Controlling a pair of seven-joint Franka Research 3 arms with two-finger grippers.
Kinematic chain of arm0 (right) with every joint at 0, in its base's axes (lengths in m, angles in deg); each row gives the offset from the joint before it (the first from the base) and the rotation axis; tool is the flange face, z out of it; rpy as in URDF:
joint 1: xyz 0 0 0.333 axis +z
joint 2: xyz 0 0 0 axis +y
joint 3: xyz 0 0 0.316 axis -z
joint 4: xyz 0.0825 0 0 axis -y
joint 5: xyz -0.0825 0 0.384 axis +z
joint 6: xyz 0 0 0 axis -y
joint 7: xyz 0.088 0 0 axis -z
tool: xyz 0 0 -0.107 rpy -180 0 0
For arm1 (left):
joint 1: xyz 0 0 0.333 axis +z
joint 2: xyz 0 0 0 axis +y
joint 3: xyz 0 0 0.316 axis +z
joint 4: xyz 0.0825 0 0 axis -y
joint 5: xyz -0.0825 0 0.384 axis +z
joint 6: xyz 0 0 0 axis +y
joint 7: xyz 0.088 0 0 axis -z
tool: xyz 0 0 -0.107 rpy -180 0 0
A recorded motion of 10 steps. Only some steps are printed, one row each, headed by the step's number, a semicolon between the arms.
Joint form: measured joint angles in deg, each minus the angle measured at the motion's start. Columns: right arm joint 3, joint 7, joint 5, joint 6, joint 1, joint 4, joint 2; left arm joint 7, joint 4, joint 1, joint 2, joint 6, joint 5, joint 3.
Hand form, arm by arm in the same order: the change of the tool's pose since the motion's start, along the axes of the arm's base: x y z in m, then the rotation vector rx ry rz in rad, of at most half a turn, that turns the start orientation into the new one. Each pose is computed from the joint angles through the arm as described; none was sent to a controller.
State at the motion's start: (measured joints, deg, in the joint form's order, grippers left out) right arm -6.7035 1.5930 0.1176 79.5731 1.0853 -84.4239 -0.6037; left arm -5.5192 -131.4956 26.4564 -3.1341 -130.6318 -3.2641 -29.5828
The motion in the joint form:
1: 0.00 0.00 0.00 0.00 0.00 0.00 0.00; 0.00 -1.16 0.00 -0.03 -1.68 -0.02 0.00
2: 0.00 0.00 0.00 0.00 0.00 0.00 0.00; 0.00 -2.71 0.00 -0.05 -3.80 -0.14 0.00
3: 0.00 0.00 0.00 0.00 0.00 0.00 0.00; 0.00 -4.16 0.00 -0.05 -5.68 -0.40 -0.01
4: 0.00 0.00 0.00 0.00 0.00 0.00 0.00; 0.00 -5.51 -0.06 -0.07 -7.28 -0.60 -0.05
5: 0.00 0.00 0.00 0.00 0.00 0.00 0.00; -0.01 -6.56 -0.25 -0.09 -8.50 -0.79 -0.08
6: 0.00 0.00 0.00 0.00 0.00 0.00 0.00; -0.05 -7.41 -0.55 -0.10 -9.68 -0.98 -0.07
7: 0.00 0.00 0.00 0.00 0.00 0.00 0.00; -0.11 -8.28 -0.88 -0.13 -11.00 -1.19 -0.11
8: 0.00 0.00 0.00 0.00 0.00 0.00 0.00; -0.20 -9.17 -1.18 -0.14 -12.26 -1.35 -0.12
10: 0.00 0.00 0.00 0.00 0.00 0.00 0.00; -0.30 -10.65 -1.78 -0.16 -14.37 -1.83 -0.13
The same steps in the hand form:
1: 0.0000 0.0000 0.0000 0.0000 0.0000 0.0000; -0.0027 0.0005 -0.0060 0.0005 -0.0096 0.0013
2: 0.0000 0.0000 0.0000 0.0000 0.0000 0.0000; -0.0067 0.0012 -0.0143 0.0000 -0.0198 0.0040
3: 0.0000 0.0000 0.0000 0.0000 0.0000 0.0000; -0.0109 0.0018 -0.0222 -0.0024 -0.0273 0.0082
4: 0.0000 0.0000 0.0000 0.0000 0.0000 0.0000; -0.0153 0.0016 -0.0295 -0.0037 -0.0319 0.0101
5: 0.0000 0.0000 0.0000 0.0000 0.0000 0.0000; -0.0190 0.0003 -0.0351 -0.0051 -0.0351 0.0097
6: 0.0000 0.0000 0.0000 0.0000 0.0000 0.0000; -0.0218 -0.0017 -0.0394 -0.0067 -0.0409 0.0086
7: 0.0000 0.0000 0.0000 0.0000 0.0000 0.0000; -0.0245 -0.0043 -0.0433 -0.0084 -0.0491 0.0069
8: 0.0000 0.0000 0.0000 0.0000 0.0000 0.0000; -0.0276 -0.0063 -0.0476 -0.0095 -0.0557 0.0061
10: 0.0000 0.0000 0.0000 0.0000 0.0000 0.0000; -0.0329 -0.0103 -0.0545 -0.0137 -0.0667 0.0052

